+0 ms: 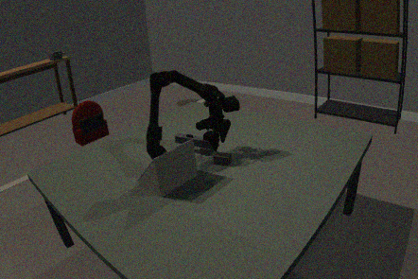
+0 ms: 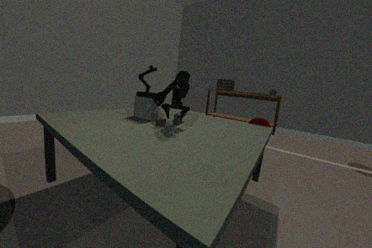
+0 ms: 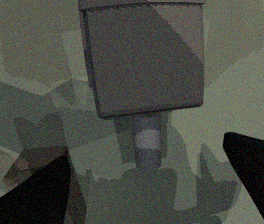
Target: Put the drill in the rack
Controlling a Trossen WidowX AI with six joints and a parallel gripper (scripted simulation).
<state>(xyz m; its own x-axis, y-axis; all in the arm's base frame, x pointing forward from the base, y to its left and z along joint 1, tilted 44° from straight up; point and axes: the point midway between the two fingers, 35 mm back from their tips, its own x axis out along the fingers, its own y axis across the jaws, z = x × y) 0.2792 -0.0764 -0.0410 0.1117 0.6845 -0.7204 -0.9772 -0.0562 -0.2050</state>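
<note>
Right now my gripper tip is 1 cm past the drill, 6 cm to the right of it and 1 cm below it. Round my gripper tip: grey fixture block (2 cm behind, 12 cm to the left, 1 cm above); rack (7 cm behind, 6 cm to the right, 2 cm below); key (3 cm behind, 14 cm to the left, 1 cm above).
</note>
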